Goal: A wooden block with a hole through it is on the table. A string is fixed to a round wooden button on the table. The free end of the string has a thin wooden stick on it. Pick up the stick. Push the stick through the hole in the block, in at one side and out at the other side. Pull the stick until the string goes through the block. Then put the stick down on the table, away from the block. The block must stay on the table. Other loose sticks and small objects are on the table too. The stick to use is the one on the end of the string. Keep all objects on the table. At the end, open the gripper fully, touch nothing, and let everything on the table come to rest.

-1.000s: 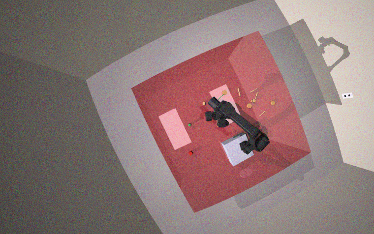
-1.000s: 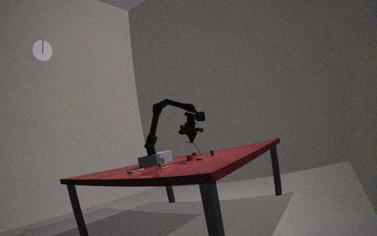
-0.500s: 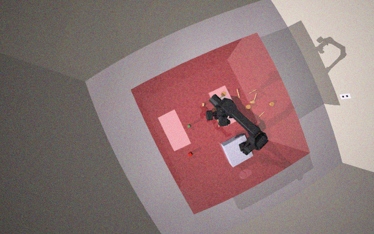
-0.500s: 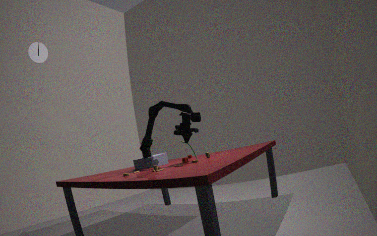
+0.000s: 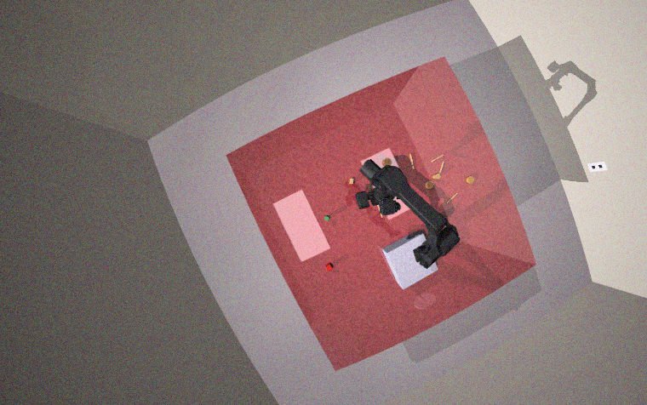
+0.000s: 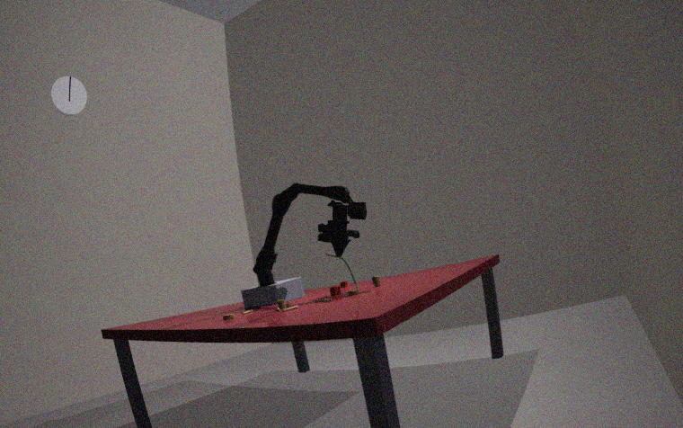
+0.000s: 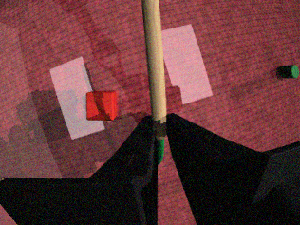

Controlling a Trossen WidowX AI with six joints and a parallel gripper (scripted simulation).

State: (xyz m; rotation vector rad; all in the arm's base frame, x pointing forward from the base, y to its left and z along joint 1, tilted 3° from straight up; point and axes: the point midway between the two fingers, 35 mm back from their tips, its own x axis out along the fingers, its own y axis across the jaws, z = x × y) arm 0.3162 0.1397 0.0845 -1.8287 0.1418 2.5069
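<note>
Right now the tan cube is 12 cm ahead of my gripper tip, 6 cm to the left of it and 12 cm below it. From my gripper tip the other things lie so: thin wooden stick: 1 cm behind, 1 cm above; then small red piece: 24 cm behind, 29 cm to the left, 13 cm below; then round wooden button: 15 cm ahead, 15 cm to the right, 14 cm below.
</note>
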